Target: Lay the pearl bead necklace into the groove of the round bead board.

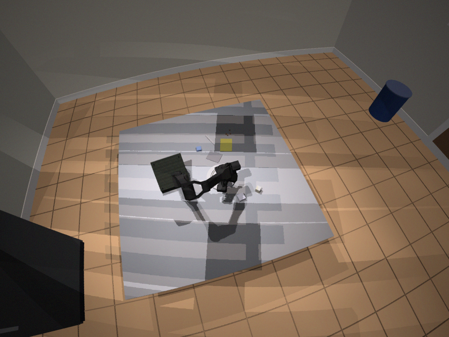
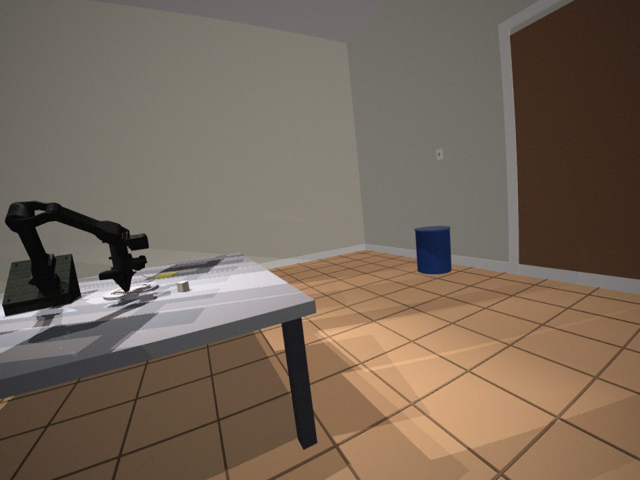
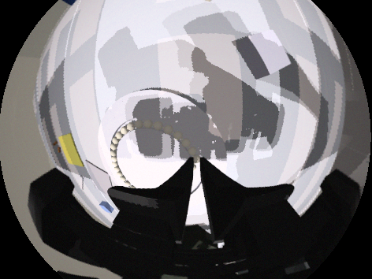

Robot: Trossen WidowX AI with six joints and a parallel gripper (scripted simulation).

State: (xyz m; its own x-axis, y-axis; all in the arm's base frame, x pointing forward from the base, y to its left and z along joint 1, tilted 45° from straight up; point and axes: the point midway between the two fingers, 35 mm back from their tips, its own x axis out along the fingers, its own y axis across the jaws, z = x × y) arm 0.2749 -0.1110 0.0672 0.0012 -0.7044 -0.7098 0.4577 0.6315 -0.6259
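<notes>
My gripper tip is 10 mm short of the round bead board, 60 mm to the right of it and 10 mm above it. The rest, counted from my gripper tip: grey card: 20 mm ahead, 240 mm to the left, 20 mm below; then beige cube: 200 mm ahead, 120 mm to the right; then white block: 70 mm ahead, 130 mm to the right, 10 mm below.
</notes>
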